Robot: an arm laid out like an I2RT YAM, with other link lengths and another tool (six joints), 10 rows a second.
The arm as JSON. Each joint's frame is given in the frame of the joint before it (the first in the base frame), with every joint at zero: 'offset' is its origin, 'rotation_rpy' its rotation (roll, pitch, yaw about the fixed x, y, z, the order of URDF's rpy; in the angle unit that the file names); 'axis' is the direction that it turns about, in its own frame. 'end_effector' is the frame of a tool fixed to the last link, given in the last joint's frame.
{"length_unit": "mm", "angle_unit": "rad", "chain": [
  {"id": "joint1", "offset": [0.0, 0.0, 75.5], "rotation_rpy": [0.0, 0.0, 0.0], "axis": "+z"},
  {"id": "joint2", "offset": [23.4, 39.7, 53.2], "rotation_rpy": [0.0, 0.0, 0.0], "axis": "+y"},
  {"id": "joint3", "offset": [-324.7, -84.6, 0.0], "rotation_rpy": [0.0, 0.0, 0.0], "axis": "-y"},
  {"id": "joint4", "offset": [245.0, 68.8, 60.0], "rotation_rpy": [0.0, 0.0, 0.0], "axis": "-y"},
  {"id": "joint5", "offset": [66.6, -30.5, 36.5], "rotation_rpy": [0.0, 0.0, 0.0], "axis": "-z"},
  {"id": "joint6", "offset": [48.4, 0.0, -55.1], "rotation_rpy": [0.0, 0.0, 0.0], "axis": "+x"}
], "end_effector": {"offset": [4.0, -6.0, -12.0], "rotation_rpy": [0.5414, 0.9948, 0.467]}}
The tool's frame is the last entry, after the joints.
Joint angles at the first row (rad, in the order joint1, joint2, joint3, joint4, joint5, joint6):
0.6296, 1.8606, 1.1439, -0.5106, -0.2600, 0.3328
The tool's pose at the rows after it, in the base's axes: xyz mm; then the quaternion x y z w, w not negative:
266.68, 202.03, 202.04, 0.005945, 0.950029, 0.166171, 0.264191
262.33, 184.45, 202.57, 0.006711, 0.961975, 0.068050, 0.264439
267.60, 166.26, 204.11, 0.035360, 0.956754, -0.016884, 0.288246
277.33, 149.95, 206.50, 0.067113, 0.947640, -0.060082, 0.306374
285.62, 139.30, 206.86, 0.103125, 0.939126, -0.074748, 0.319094
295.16, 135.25, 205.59, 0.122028, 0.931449, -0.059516, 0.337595
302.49, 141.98, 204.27, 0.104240, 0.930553, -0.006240, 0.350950
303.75, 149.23, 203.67, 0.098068, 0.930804, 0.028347, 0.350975
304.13, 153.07, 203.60, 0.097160, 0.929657, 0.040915, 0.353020
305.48, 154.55, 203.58, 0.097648, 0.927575, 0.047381, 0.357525
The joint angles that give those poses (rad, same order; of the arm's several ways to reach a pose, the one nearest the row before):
0.6357, 1.8606, 1.1435, -0.6369, -0.2482, 0.3054
0.6239, 1.8606, 1.1438, -0.7525, -0.0940, 0.3229
0.5899, 1.8603, 1.1450, -0.8017, 0.0574, 0.3809
0.5411, 1.8603, 1.1530, -0.8162, 0.1352, 0.4141
0.5014, 1.8603, 1.1560, -0.8013, 0.1604, 0.4503
0.4747, 1.8603, 1.1561, -0.7441, 0.1501, 0.4492
0.4744, 1.8603, 1.1561, -0.6663, 0.0814, 0.3882
0.4839, 1.8606, 1.1557, -0.6308, 0.0269, 0.3733
0.4908, 1.8606, 1.1557, -0.6140, 0.0101, 0.3740
0.4919, 1.8606, 1.1557, -0.5987, 0.0048, 0.3737

